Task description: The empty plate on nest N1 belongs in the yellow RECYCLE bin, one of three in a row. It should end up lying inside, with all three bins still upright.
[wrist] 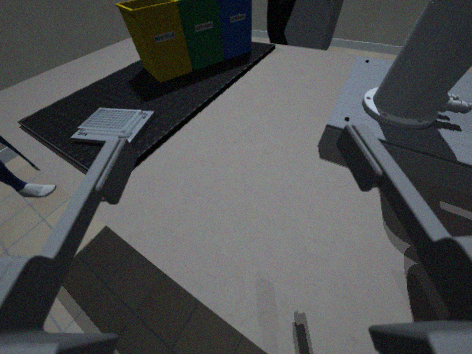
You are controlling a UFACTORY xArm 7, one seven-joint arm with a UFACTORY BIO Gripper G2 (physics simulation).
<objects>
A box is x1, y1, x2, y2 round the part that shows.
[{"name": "my gripper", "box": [0, 124, 471, 353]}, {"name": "clear plate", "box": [78, 108, 144, 136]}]
</objects>
